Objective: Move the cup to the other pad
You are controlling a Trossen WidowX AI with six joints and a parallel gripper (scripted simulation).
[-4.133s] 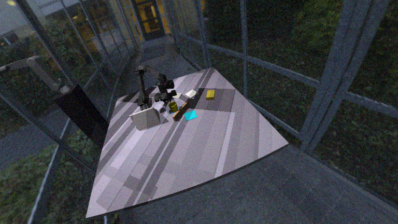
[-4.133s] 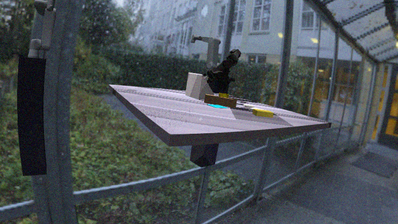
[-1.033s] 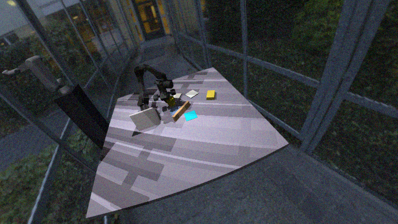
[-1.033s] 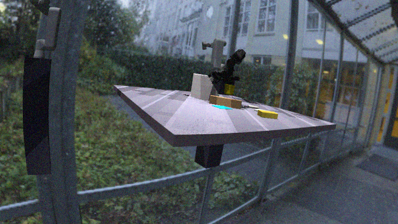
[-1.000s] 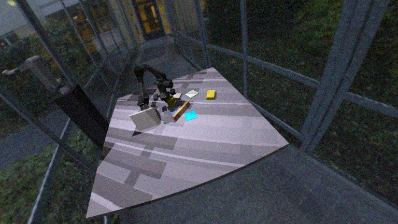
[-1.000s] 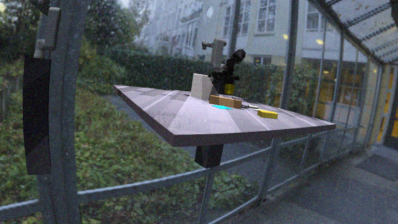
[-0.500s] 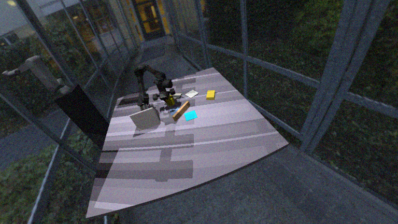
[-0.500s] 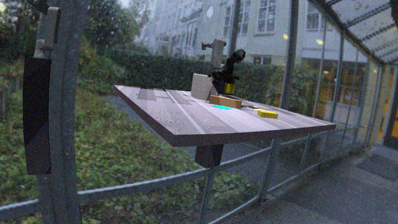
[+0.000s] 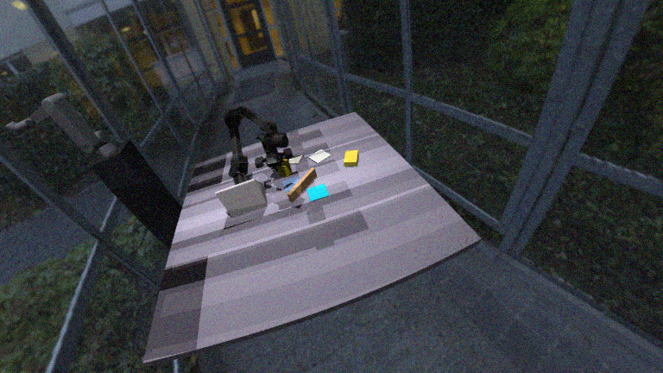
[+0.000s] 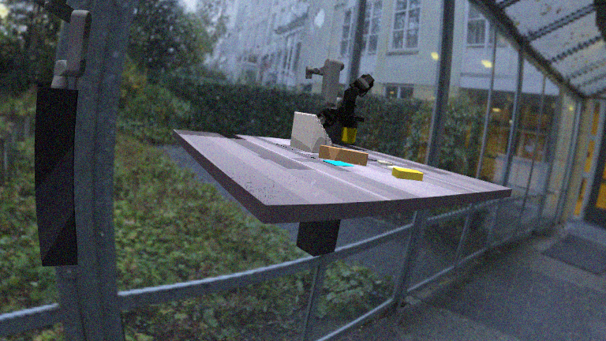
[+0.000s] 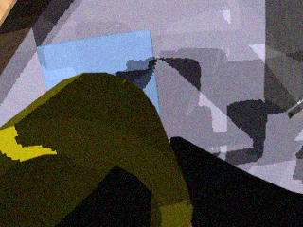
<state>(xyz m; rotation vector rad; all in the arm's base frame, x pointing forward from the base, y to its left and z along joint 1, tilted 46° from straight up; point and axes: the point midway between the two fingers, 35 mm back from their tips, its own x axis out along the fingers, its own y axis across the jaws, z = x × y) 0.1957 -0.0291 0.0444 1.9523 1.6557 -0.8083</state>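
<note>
My gripper tip is 130 mm short of the cyan pad, 150 mm to the left of it and 120 mm above it. The rest, counted from my gripper tip: olive-yellow cup 20 mm ahead; then light blue pad 40 mm ahead, 120 mm below; then wooden bar 80 mm ahead, 80 mm to the right, 90 mm below.
</note>
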